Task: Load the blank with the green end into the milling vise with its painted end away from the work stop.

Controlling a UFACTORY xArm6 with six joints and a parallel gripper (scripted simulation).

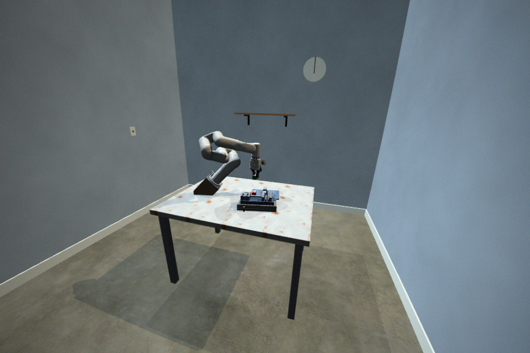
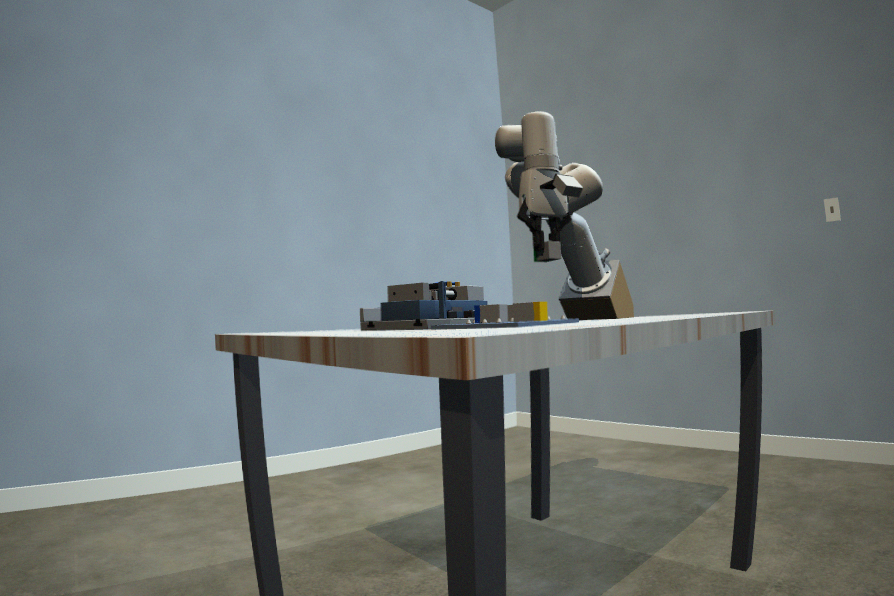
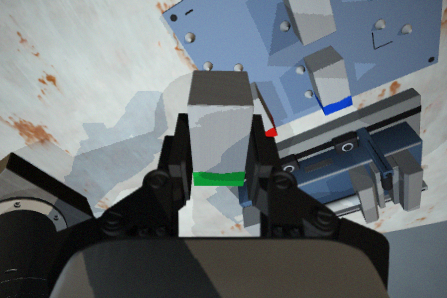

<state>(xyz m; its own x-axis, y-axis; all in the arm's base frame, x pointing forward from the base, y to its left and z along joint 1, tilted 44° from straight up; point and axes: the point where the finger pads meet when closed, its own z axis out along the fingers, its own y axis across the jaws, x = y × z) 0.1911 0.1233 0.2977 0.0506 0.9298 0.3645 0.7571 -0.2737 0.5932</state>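
Right now the green-ended blank is 20 mm below my hand. Round my hand: red-ended blank: 40 mm ahead, 80 mm to the right, 150 mm below; blue-ended blank: 120 mm ahead, 40 mm to the right, 150 mm below; yellow-ended blank: 80 mm ahead, 40 mm to the left, 150 mm below.
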